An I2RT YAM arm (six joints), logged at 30 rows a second.
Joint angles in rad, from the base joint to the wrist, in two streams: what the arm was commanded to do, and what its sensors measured. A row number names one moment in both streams.
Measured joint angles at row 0: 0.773 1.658 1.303 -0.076 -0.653 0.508
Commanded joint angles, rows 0 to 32: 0.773 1.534 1.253 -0.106 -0.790 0.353; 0.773 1.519 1.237 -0.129 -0.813 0.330; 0.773 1.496 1.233 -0.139 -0.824 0.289; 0.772 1.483 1.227 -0.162 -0.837 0.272; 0.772 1.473 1.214 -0.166 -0.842 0.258; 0.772 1.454 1.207 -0.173 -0.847 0.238; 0.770 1.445 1.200 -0.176 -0.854 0.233; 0.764 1.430 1.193 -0.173 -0.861 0.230; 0.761 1.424 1.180 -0.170 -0.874 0.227; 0.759 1.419 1.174 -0.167 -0.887 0.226; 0.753 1.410 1.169 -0.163 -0.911 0.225; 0.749 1.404 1.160 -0.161 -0.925 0.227; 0.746 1.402 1.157 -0.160 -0.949 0.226; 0.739 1.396 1.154 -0.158 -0.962 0.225; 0.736 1.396 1.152 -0.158 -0.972 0.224; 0.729 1.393 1.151 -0.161 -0.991 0.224; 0.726 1.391 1.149 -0.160 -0.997 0.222; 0.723 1.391 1.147 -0.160 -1.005 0.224; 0.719 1.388 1.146 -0.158 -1.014 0.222; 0.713 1.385 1.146 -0.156 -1.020 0.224; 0.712 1.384 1.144 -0.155 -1.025 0.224; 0.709 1.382 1.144 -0.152 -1.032 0.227; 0.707 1.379 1.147 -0.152 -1.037 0.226; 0.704 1.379 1.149 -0.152 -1.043 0.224; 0.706 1.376 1.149 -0.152 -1.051 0.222; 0.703 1.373 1.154 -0.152 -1.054 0.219; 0.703 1.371 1.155 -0.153 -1.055 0.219; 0.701 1.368 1.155 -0.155 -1.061 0.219; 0.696 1.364 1.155 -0.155 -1.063 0.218; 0.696 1.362 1.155 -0.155 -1.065 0.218; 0.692 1.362 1.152 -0.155 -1.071 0.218; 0.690 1.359 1.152 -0.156 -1.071 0.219; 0.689 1.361 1.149 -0.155 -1.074 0.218
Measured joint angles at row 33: 0.699 1.397 1.142 -0.176 -1.034 0.230
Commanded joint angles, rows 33 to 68: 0.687 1.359 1.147 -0.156 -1.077 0.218; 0.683 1.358 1.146 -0.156 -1.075 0.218; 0.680 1.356 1.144 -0.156 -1.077 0.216; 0.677 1.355 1.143 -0.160 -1.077 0.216; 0.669 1.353 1.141 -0.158 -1.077 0.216; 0.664 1.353 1.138 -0.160 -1.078 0.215; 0.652 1.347 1.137 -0.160 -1.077 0.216; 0.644 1.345 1.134 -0.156 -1.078 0.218; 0.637 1.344 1.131 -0.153 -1.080 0.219; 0.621 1.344 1.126 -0.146 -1.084 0.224; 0.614 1.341 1.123 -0.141 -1.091 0.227; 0.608 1.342 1.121 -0.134 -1.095 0.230; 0.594 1.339 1.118 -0.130 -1.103 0.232; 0.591 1.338 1.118 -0.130 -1.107 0.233; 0.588 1.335 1.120 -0.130 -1.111 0.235; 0.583 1.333 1.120 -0.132 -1.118 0.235; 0.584 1.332 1.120 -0.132 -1.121 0.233; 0.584 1.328 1.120 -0.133 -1.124 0.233; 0.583 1.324 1.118 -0.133 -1.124 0.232; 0.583 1.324 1.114 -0.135 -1.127 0.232; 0.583 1.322 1.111 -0.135 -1.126 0.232; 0.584 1.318 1.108 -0.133 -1.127 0.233; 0.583 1.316 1.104 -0.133 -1.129 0.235; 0.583 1.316 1.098 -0.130 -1.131 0.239; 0.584 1.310 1.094 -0.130 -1.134 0.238; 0.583 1.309 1.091 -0.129 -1.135 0.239; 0.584 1.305 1.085 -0.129 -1.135 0.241; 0.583 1.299 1.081 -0.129 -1.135 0.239; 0.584 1.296 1.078 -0.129 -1.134 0.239; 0.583 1.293 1.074 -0.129 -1.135 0.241; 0.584 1.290 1.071 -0.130 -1.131 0.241; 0.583 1.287 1.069 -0.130 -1.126 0.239; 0.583 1.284 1.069 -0.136 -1.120 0.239; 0.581 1.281 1.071 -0.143 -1.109 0.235; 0.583 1.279 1.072 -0.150 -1.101 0.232; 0.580 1.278 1.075 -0.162 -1.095 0.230
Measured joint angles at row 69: 0.585 1.317 1.069 -0.174 -1.104 0.231
